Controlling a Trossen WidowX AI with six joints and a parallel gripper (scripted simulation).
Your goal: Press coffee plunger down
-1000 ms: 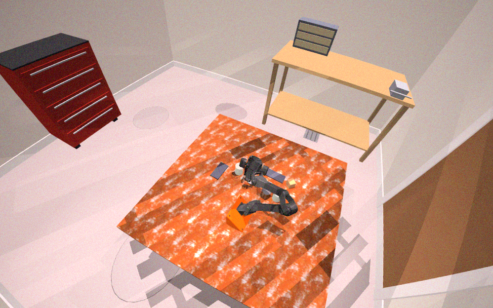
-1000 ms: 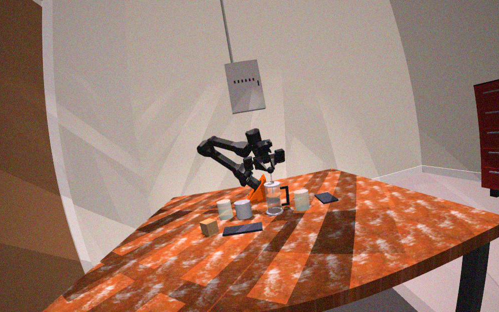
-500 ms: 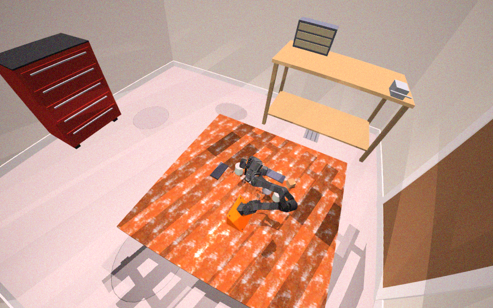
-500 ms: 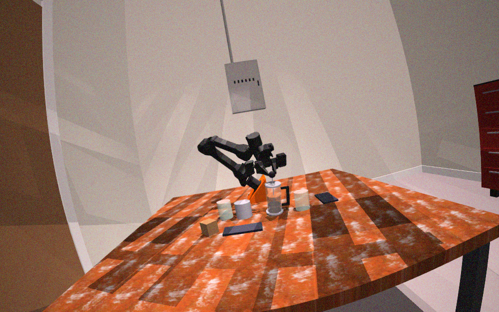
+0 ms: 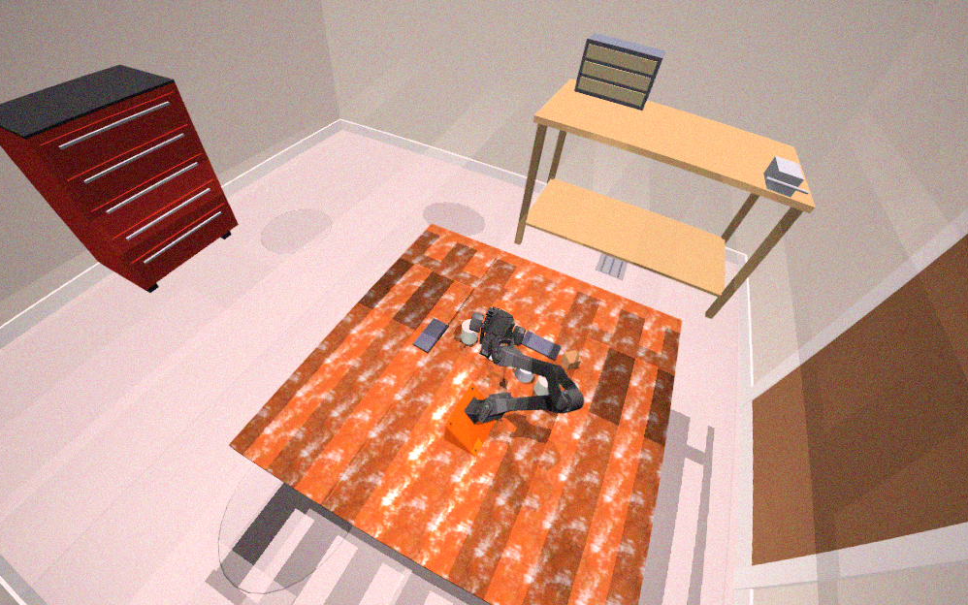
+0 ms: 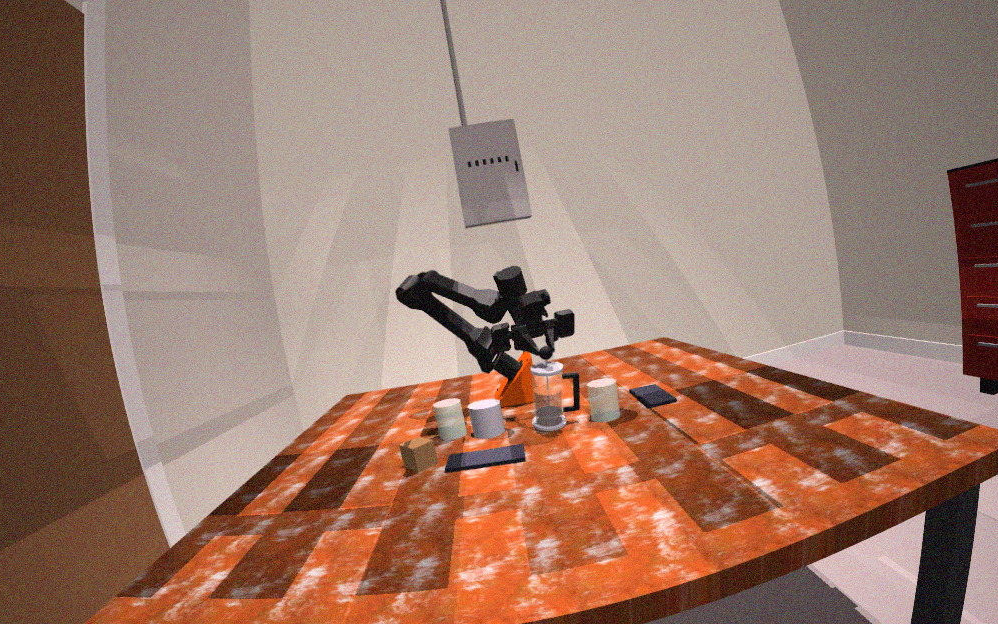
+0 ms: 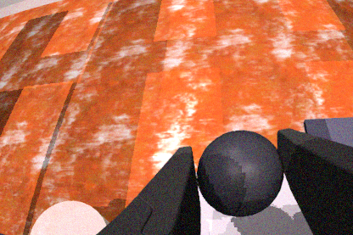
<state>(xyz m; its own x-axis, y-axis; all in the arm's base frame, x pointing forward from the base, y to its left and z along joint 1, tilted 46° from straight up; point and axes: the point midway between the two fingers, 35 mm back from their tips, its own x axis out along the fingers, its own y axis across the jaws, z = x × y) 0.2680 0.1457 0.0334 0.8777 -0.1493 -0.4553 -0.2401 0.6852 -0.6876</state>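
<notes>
Right now the glass coffee press is 20 mm behind my gripper tip, 10 mm to the left of it and 90 mm below it.
</notes>
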